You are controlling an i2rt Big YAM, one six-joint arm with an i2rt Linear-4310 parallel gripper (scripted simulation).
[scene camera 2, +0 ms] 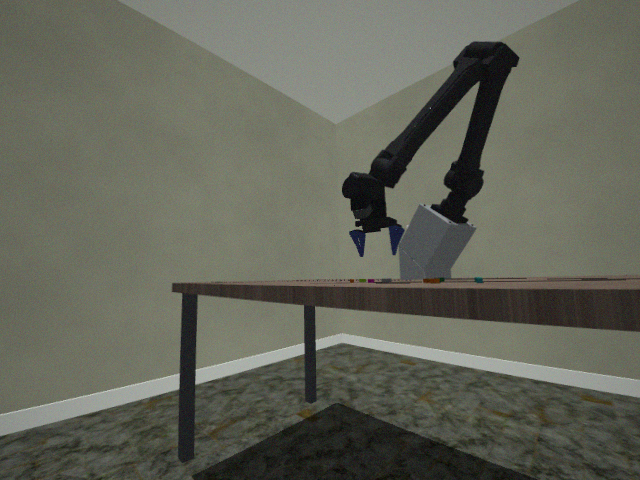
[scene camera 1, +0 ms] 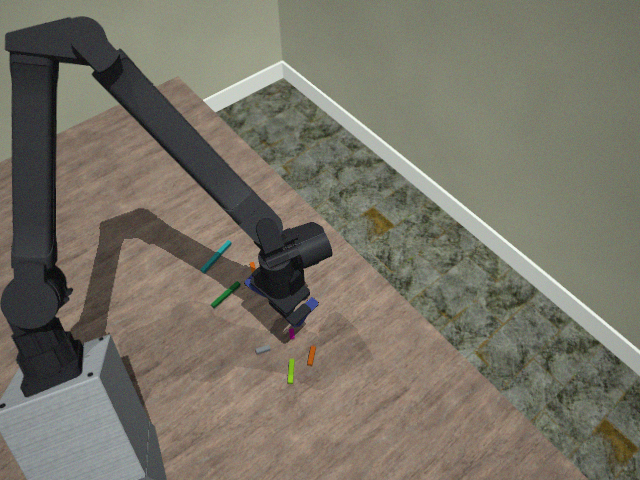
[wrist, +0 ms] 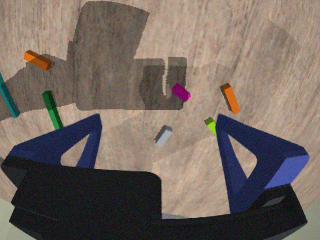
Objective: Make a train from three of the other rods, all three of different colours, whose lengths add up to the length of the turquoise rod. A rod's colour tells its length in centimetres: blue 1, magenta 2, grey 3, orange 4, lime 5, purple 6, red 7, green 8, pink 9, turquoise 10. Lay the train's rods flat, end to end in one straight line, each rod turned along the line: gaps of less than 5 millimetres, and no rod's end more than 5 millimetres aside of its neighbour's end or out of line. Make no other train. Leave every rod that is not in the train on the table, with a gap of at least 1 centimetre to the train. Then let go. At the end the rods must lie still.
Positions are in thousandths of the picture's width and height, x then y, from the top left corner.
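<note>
Scene camera 1 shows my gripper (scene camera 1: 443,645). In scene camera 2 there's my gripper again (scene camera 2: 590,534), and the wrist view gives you my gripper too (wrist: 495,502).
</note>
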